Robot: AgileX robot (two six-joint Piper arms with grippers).
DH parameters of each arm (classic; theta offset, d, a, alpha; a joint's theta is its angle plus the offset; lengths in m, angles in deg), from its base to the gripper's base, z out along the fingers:
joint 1: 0 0.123 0 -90
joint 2: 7.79 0 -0.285 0
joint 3: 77.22 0 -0.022 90
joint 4: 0 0.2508 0 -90
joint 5: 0 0 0.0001 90
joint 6: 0 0.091 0 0
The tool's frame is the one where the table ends.
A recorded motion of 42 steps. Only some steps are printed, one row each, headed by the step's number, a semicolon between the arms.
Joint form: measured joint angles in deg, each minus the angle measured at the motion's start. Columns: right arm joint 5, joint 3, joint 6, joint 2, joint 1, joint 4; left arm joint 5, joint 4, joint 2, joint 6, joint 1, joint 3.
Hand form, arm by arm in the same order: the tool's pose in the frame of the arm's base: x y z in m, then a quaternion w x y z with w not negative. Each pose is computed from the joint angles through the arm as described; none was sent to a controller.
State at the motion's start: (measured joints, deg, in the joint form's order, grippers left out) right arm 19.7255 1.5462 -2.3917 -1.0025 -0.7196 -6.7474; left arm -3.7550 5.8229 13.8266 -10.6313 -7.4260 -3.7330
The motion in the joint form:
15: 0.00 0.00 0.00 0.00 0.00 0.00; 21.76 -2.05 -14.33 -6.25 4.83 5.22
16: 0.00 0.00 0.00 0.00 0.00 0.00; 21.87 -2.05 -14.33 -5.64 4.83 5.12
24: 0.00 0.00 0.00 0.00 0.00 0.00; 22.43 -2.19 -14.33 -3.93 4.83 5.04
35: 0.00 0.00 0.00 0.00 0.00 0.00; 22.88 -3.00 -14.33 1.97 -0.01 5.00
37: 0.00 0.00 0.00 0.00 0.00 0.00; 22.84 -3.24 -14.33 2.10 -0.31 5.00
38: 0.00 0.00 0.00 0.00 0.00 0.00; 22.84 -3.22 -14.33 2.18 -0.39 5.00
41: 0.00 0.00 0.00 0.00 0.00 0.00; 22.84 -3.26 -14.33 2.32 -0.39 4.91
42: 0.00 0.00 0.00 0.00 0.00 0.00; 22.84 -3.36 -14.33 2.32 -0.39 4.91
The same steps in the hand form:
15: 0.0530 -0.0043 0.1742 0.60421 -0.04355 0.79291 -0.06583; 0.0542 -0.0006 0.1766 0.61109 -0.07966 0.78375 -0.07719
16: 0.0530 -0.0043 0.1742 0.60421 -0.04355 0.79291 -0.06583; 0.0542 -0.0006 0.1770 0.61143 -0.07555 0.78421 -0.07389
24: 0.0530 -0.0043 0.1742 0.60421 -0.04355 0.79291 -0.06583; 0.0539 -0.0006 0.1766 0.60908 -0.06493 0.78775 -0.06517
35: 0.0530 -0.0043 0.1742 0.60421 -0.04355 0.79291 -0.06583; 0.0534 -0.0055 0.1761 0.60616 0.00506 0.79267 -0.06493
37: 0.0530 -0.0043 0.1742 0.60421 -0.04355 0.79291 -0.06583; 0.0534 -0.0059 0.1762 0.60612 0.00689 0.79247 -0.06761
38: 0.0530 -0.0043 0.1742 0.60421 -0.04355 0.79291 -0.06583; 0.0534 -0.0060 0.1762 0.60614 0.00809 0.79245 -0.06746
41: 0.0530 -0.0043 0.1742 0.60421 -0.04355 0.79291 -0.06583; 0.0534 -0.0060 0.1767 0.60680 0.00885 0.79197 -0.06709
42: 0.0530 -0.0043 0.1742 0.60421 -0.04355 0.79291 -0.06583; 0.0534 -0.0060 0.1767 0.60671 0.00838 0.79198 -0.06781

